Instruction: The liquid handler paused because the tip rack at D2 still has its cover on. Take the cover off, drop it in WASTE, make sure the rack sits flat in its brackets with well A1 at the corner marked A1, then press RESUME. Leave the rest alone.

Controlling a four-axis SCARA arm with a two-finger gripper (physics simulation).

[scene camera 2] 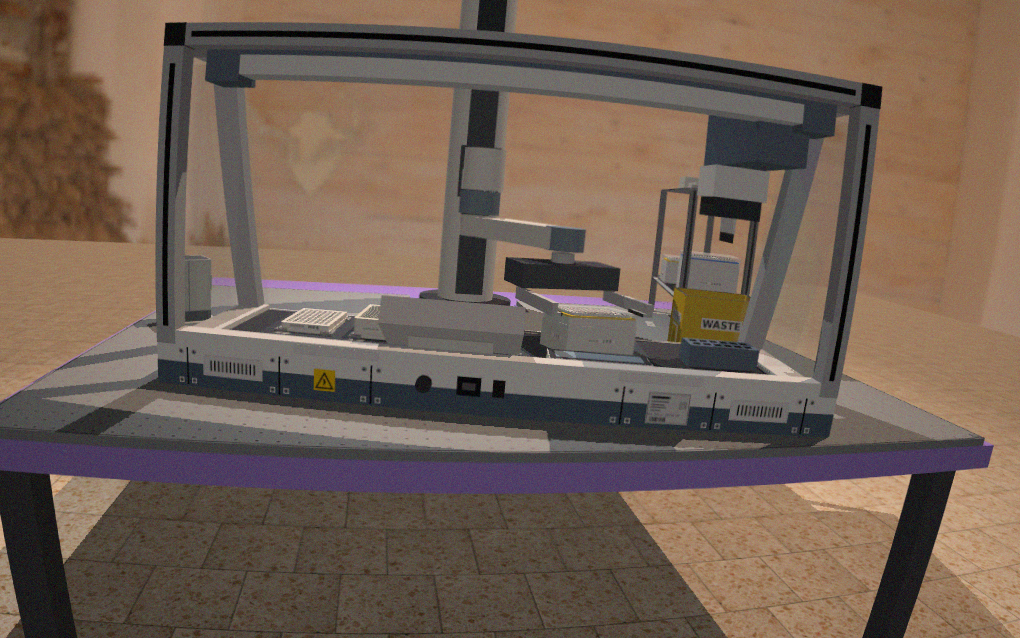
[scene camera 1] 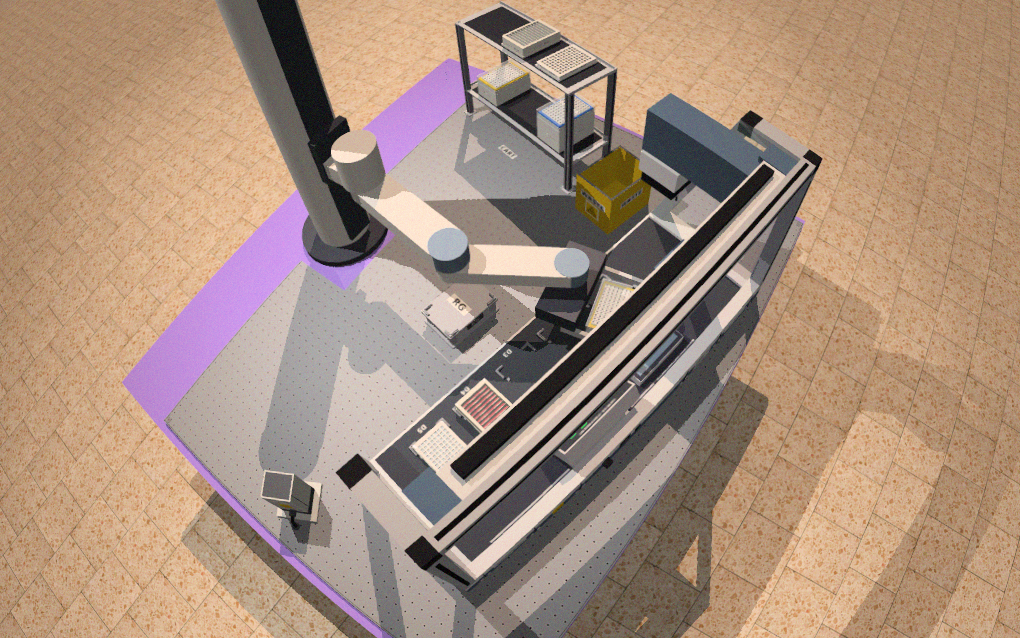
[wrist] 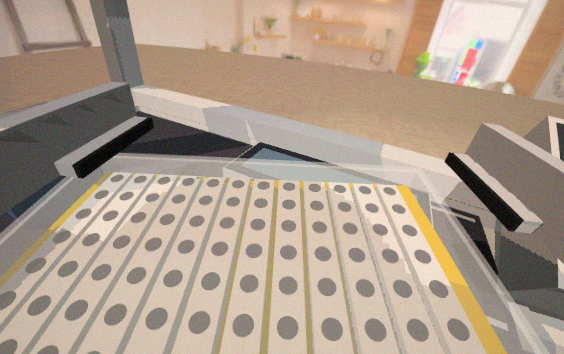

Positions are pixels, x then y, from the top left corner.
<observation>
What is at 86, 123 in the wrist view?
My gripper.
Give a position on a long gantry beam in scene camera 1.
At 462, 488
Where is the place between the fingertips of my gripper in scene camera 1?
642, 319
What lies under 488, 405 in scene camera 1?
A red-topped rack.
</observation>
